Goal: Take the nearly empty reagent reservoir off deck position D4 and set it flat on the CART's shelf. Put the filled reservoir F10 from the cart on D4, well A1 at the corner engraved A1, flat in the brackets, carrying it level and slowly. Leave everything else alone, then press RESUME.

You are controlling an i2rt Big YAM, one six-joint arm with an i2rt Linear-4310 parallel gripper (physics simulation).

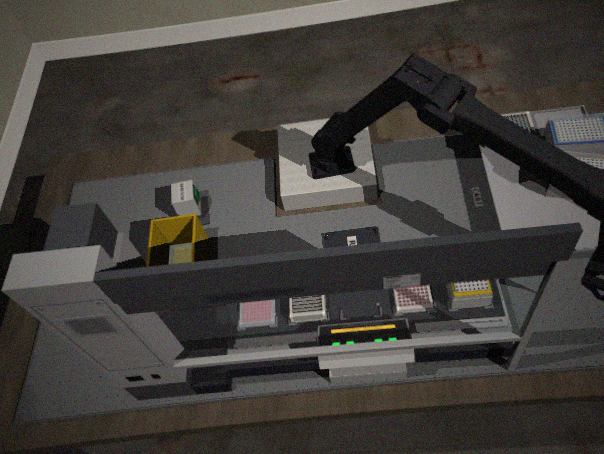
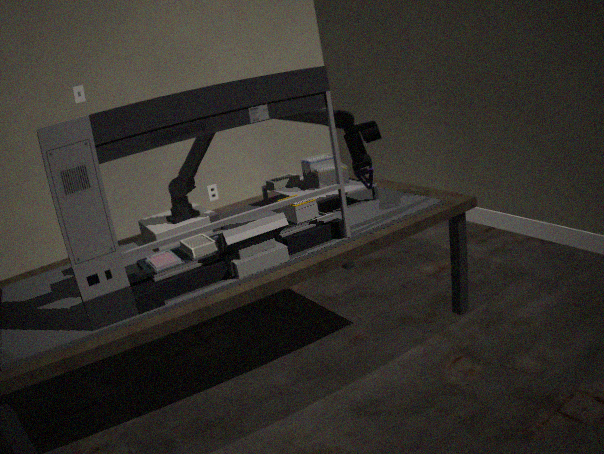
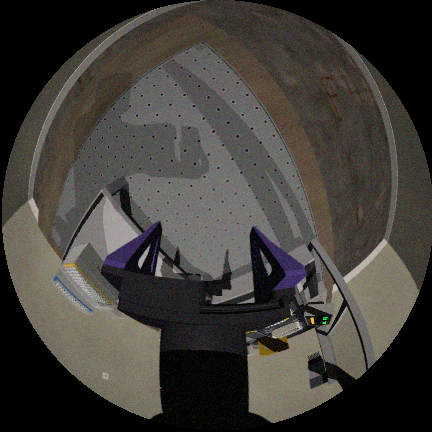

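Pixels of known places: gripper, between the fingertips: [image 2: 370, 185] [image 3: 205, 227]; arm's base, origin of its link: [image 1: 331, 164].
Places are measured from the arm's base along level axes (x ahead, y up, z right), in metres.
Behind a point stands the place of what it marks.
My gripper [image 1: 595, 289] [image 2: 370, 186] @[x 0.508, y 0.037, z -0.524 m] [image 3: 205, 227] @[x 0.508, y 0.037, z -0.524 m] is open and empty, above the perforated board at the right, outside the frame's right post and beside the cart [image 1: 542, 212] @[x 0.282, y 0.000, z -0.479 m] [image 3: 117, 224] @[x 0.387, y -0.001, z -0.593 m]. On the deck, a white ribbed reservoir [image 1: 307, 307] @[x 0.434, y 0.011, z 0.127 m] [image 2: 198, 245] @[x 0.433, y 0.020, z 0.136 m] sits between a pink plate [image 1: 257, 313] [image 2: 164, 260] and a bare bracketed position [image 1: 359, 312]. A ribbed white piece [image 1: 518, 120] @[x -0.008, y 0.022, z -0.516 m] lies at the cart's far side, partly behind the arm. The engravings D4 and A1 and the label F10 cannot be read. A black box [image 1: 327, 239] @[x 0.213, y -0.052, z 0.050 m] has a label starting with R; the beam hides part.
A red-dotted rack [image 1: 412, 298] and a yellow-rimmed rack [image 1: 471, 292] stand right on the deck. A blue-rimmed rack [image 1: 577, 131] @[x 0.136, y 0.103, z -0.591 m] is on the cart. The overhead beam [image 1: 320, 272] @[x 0.598, y 0.446, z 0.072 m] [image 2: 210, 112] @[x 0.597, y 0.419, z 0.090 m] and right post [image 2: 336, 165] @[x 0.629, y 0.178, z -0.283 m] bound the deck. A yellow bin [image 1: 172, 227] @[x 0.146, y 0.037, z 0.447 m] stands behind left.
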